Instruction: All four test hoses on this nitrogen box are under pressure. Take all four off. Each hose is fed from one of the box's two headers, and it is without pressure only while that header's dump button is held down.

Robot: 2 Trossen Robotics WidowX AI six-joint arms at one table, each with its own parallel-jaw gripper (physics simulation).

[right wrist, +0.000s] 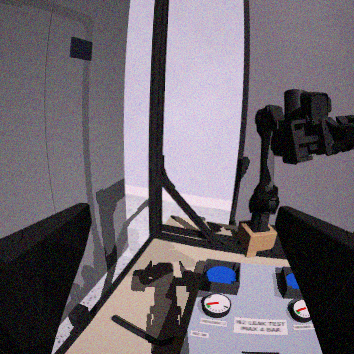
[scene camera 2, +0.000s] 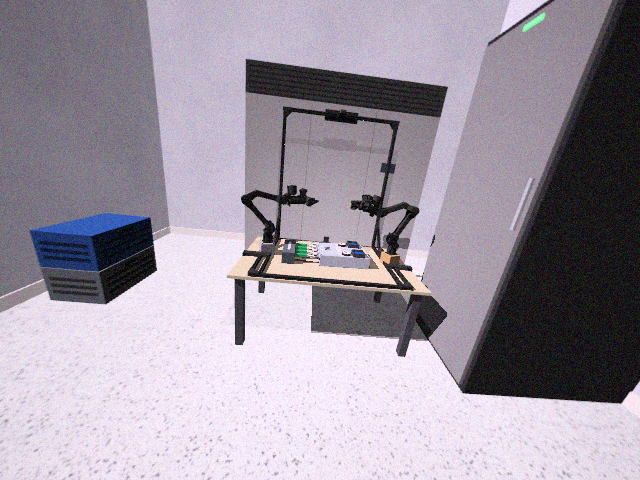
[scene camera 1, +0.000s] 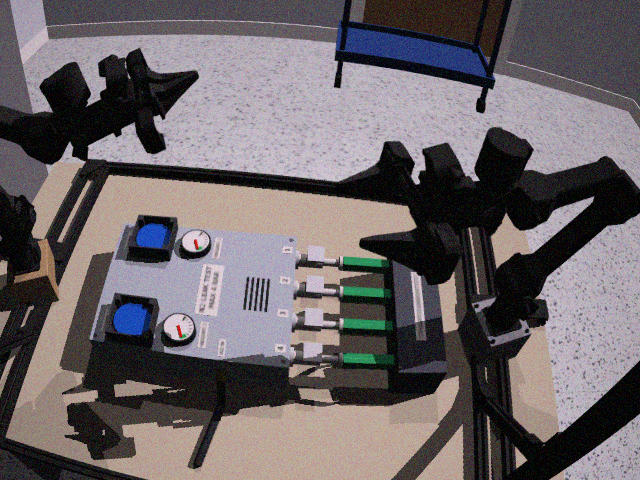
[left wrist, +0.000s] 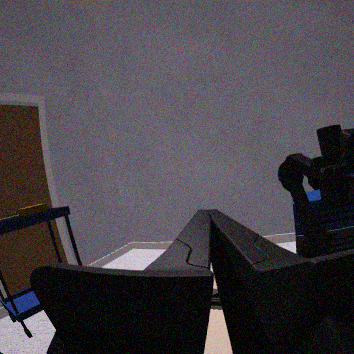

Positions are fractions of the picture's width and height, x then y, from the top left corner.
Note:
My left gripper (scene camera 1: 0.31,0.15) is shut, holding nothing. My right gripper (scene camera 1: 0.54,0.44) is open and holds nothing. Further things: a dark block (scene camera 1: 0.65,0.71).
My left gripper also shows in the left wrist view (left wrist: 0.58,0.62). My right gripper also shows in the right wrist view (right wrist: 0.53,0.61).

